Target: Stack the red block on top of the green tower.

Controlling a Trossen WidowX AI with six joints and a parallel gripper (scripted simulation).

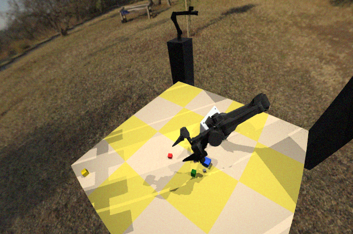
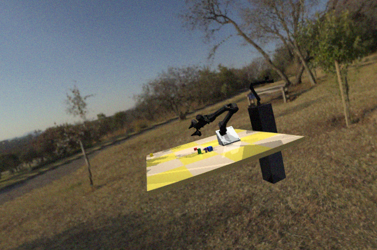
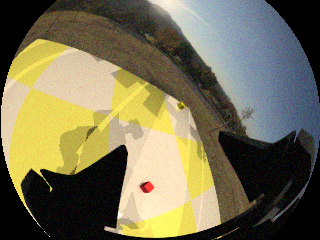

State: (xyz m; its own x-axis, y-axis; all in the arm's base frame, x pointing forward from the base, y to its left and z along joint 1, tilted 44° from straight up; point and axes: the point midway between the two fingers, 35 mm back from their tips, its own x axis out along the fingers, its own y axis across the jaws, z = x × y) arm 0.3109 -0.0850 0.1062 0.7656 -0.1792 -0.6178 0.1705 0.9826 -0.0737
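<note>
Now: the red block 50 mm behind my gripper tip, 120 mm to the right of it and 210 mm below it. Round my gripper tip: yellow block (400 mm ahead, 530 mm to the right, 200 mm below); blue block (130 mm behind, 100 mm to the left, 200 mm below); purple block (110 mm behind, 30 mm to the left, 210 mm below).
</note>
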